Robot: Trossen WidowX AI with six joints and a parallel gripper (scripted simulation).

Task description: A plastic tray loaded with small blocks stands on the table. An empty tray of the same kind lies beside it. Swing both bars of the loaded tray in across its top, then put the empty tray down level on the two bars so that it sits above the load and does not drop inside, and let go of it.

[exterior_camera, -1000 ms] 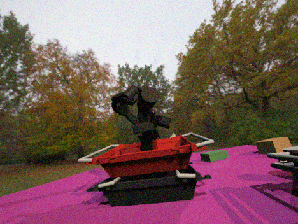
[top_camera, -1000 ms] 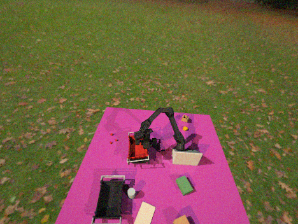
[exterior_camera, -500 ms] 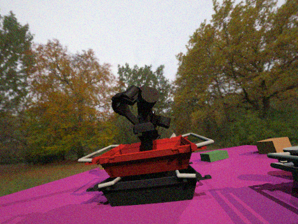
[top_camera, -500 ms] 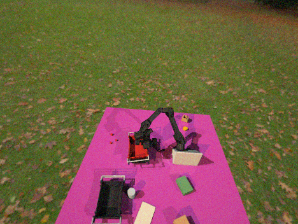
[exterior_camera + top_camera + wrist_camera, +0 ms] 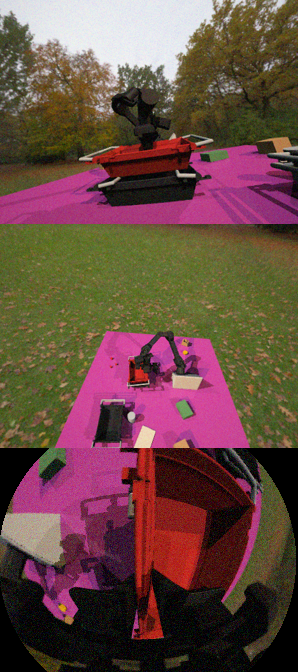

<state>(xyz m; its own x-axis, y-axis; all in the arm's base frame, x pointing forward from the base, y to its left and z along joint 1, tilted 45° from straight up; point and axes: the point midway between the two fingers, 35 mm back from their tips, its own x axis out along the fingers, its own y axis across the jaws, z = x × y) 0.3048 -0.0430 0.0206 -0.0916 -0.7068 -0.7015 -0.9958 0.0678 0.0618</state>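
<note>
Right now my gripper tip is 7 cm short of the red tray and 3 cm below it. Round my gripper tip: slab 3 cm ahead, 50 cm to the left, 9 cm below; green block 29 cm behind, 31 cm to the left, 7 cm below; brown box 22 cm behind, 59 cm to the left, 6 cm below.
</note>
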